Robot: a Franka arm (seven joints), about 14 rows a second.
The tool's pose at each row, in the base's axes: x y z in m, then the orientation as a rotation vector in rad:
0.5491 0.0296 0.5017 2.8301 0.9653 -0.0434
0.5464 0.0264 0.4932 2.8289 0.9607 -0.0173
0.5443 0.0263 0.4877 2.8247 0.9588 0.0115
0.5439 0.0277 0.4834 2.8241 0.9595 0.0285
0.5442 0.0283 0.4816 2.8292 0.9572 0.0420
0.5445 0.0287 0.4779 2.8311 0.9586 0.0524
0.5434 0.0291 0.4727 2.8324 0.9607 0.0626
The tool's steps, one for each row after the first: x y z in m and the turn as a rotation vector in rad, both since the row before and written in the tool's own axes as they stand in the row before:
-0.0034 -0.0003 0.0088 -0.0082 0.0153 0.0040
-0.0014 -0.0020 0.0054 -0.0105 0.0167 0.0018
0.0007 -0.0020 0.0040 -0.0039 0.0107 0.0003
0.0007 -0.0006 0.0017 0.0012 0.0096 0.0033
0.0006 -0.0007 0.0036 0.0001 0.0073 0.0001
-0.0006 -0.0018 0.0050 -0.0002 0.0072 -0.0005

